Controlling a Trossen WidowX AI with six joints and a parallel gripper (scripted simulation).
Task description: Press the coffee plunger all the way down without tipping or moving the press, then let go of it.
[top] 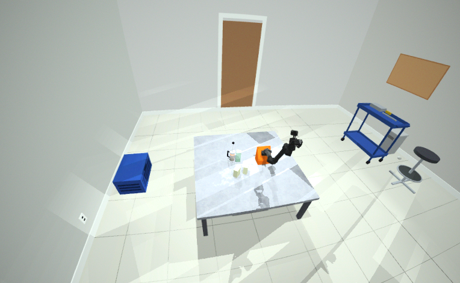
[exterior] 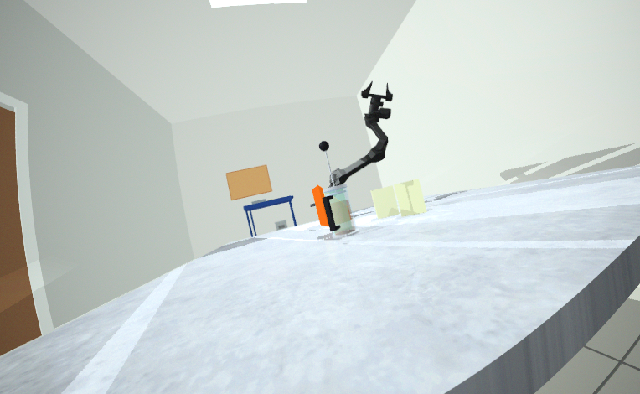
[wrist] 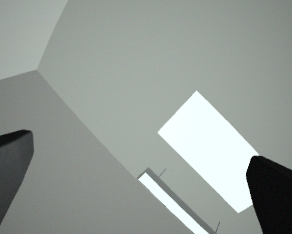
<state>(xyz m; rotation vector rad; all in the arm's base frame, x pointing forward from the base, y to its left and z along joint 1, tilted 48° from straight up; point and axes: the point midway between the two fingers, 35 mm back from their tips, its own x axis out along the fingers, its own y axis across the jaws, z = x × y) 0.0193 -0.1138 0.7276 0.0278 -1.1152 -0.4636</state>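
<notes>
My gripper tip is now 41 cm short of the glass coffee press, 54 cm to the left of it and 60 cm above it. From my gripper tip the other things lie so: pale green bottle (32 cm ahead, 52 cm to the right, 66 cm below).
</notes>
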